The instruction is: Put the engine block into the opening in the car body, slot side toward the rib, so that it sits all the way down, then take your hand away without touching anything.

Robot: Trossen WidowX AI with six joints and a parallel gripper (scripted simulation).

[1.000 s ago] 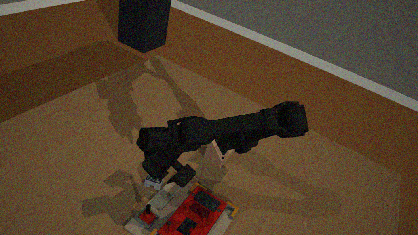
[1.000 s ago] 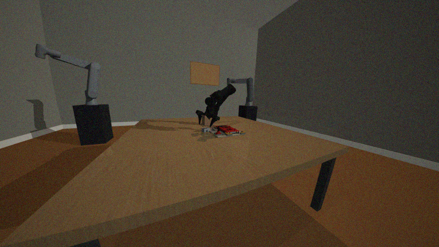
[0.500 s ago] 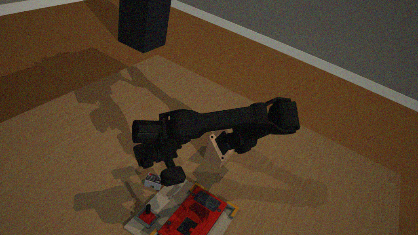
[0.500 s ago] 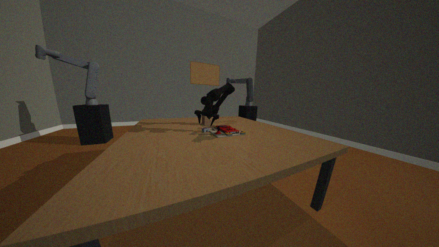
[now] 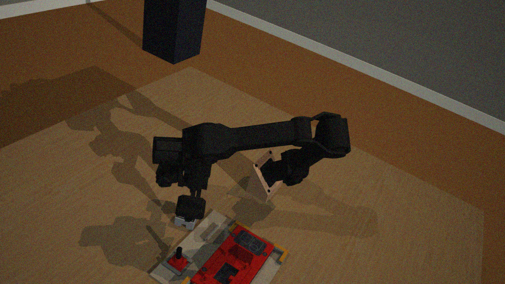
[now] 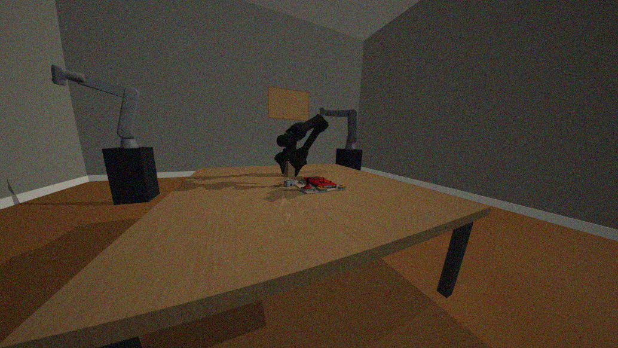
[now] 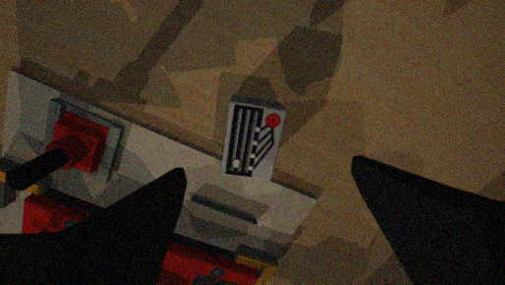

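My gripper tip is now 40 mm above the grey engine block and 10 mm short of it. From my gripper tip the other things lie so: grey base plate: 160 mm to the left, 60 mm ahead, 40 mm below.
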